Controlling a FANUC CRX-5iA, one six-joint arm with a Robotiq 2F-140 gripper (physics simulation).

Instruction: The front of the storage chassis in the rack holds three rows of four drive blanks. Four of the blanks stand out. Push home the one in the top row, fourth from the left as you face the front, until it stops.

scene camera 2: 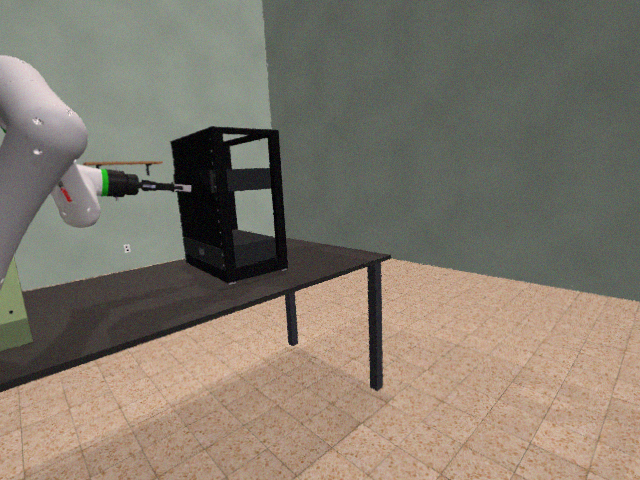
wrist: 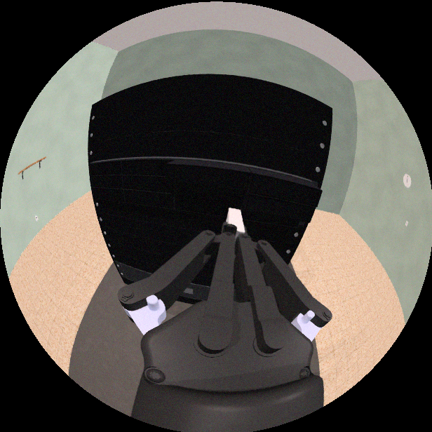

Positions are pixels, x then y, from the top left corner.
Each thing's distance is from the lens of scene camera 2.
black rack (scene camera 2: 212, 242): 147 cm
